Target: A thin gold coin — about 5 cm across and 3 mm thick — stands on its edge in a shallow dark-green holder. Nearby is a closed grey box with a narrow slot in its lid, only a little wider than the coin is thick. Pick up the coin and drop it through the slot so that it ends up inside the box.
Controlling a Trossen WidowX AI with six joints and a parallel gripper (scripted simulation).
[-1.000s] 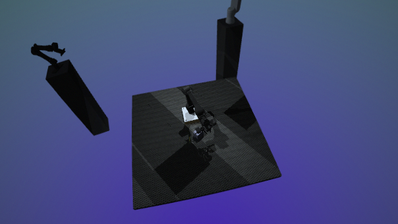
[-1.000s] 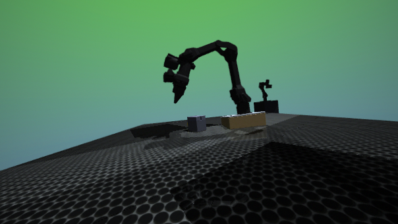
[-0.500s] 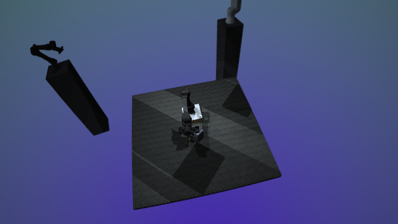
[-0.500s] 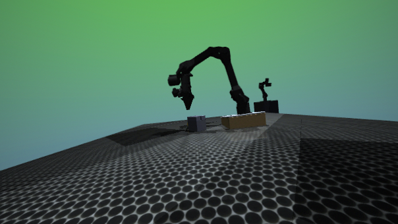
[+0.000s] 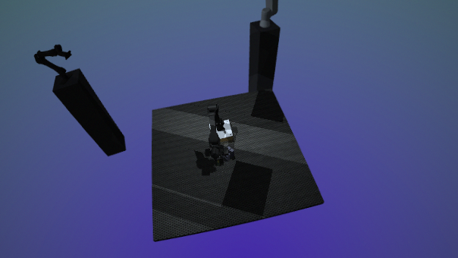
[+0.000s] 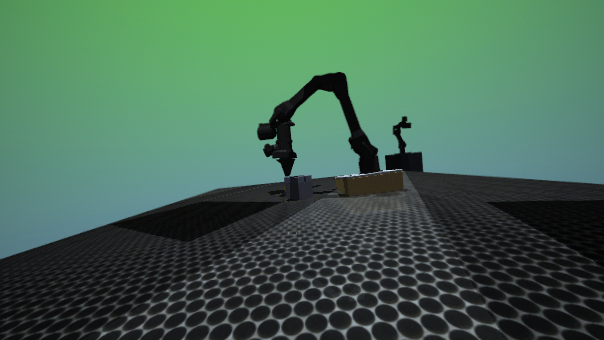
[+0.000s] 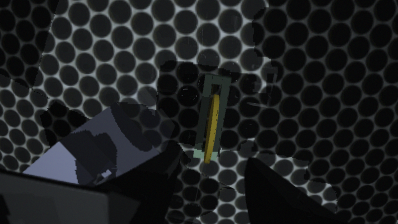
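The gold coin is 5 cm below my gripper tip.
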